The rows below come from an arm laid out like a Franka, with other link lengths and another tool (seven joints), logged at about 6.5 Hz.
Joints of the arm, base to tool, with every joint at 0 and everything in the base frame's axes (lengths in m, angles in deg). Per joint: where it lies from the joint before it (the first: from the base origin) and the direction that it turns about. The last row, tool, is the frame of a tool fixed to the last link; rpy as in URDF.
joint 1: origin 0.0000 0.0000 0.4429 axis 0 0 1
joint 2: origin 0.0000 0.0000 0.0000 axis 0 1 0
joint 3: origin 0.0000 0.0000 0.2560 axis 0 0 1
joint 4: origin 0.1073 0.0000 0.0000 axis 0 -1 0
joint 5: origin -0.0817 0.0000 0.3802 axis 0 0 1
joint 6: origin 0.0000 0.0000 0.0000 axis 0 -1 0
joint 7: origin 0.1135 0.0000 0.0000 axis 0 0 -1
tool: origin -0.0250 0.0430 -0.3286 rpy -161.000 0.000 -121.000
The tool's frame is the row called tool.
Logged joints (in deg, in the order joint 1, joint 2, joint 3, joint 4, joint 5, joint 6, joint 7), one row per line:
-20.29, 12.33, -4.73, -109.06, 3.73, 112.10, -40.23
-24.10, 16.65, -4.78, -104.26, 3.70, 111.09, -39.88
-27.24, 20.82, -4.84, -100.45, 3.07, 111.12, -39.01
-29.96, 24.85, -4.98, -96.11, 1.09, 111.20, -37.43
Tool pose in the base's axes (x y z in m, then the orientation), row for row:
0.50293, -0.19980, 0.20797, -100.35, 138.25, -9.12
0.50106, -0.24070, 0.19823, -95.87, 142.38, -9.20
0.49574, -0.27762, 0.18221, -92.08, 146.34, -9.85
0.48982, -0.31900, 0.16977, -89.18, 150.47, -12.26
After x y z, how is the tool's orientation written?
As a rotation vector, in degrees.
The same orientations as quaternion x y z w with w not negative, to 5 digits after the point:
-0.58481, 0.80568, -0.05315, 0.07781
-0.55633, 0.82623, -0.05339, 0.07067
-0.53076, 0.84352, -0.05678, 0.05948
-0.50819, 0.85745, -0.06986, 0.04064

